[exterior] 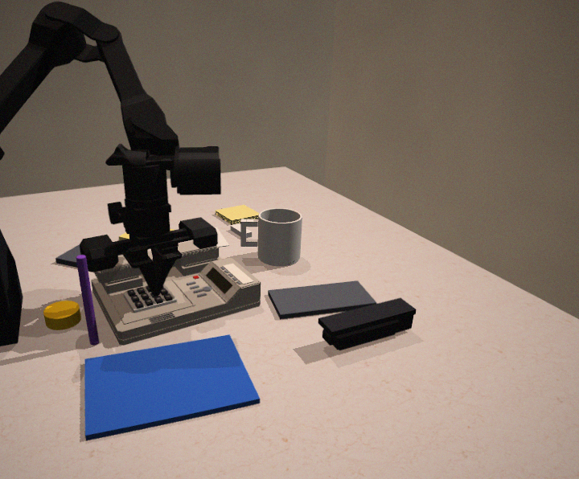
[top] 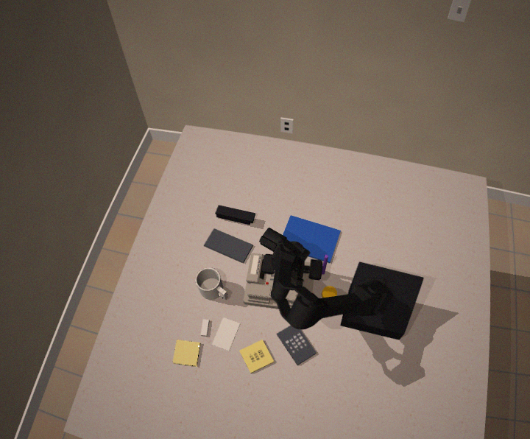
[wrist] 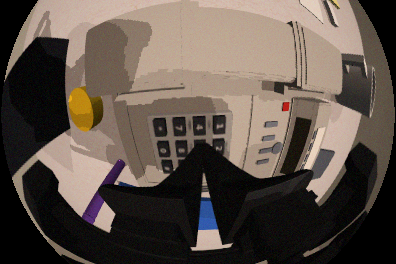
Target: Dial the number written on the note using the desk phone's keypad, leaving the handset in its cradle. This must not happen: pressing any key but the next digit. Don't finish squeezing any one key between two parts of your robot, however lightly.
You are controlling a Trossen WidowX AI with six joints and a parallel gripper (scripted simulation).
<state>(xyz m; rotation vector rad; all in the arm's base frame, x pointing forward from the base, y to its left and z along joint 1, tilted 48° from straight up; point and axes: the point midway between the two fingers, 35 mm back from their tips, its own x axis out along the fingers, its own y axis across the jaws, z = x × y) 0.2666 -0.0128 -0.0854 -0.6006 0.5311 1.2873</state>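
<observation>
Right now my hand is 4 cm short of the beige desk phone, 4 cm above it and 2 cm to the right of it. Also, from my hand: purple stick: 10 cm behind, 4 cm to the right; handset: 7 cm to the left, 3 cm ahead, 2 cm below; blue pad: 16 cm to the right, 6 cm below, 5 cm behind.
</observation>
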